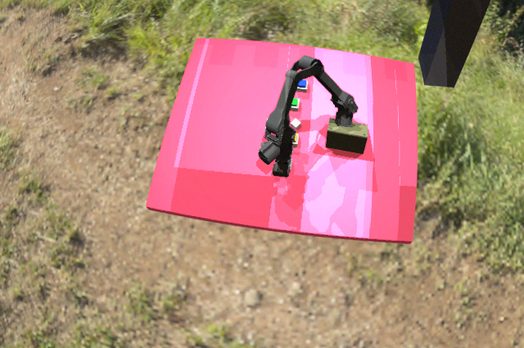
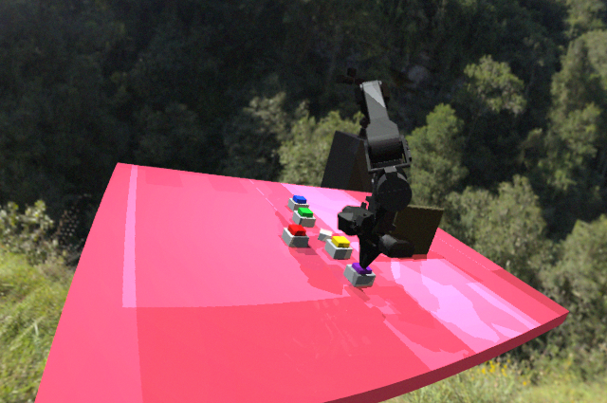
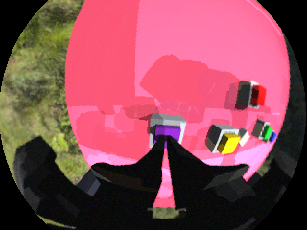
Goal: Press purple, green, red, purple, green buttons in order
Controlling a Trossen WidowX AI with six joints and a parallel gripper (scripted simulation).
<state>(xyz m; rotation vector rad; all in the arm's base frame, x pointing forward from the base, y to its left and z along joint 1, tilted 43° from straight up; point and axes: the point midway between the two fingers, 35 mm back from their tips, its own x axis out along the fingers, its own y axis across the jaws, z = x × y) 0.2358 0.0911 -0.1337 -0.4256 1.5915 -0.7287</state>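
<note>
The purple button lies 10 mm below my gripper tip. Round my gripper tip: yellow button 110 mm to the right, 30 mm behind; then small white block 190 mm to the right, 40 mm behind, 20 mm below; then red button 180 mm to the right, 60 mm ahead.
</note>
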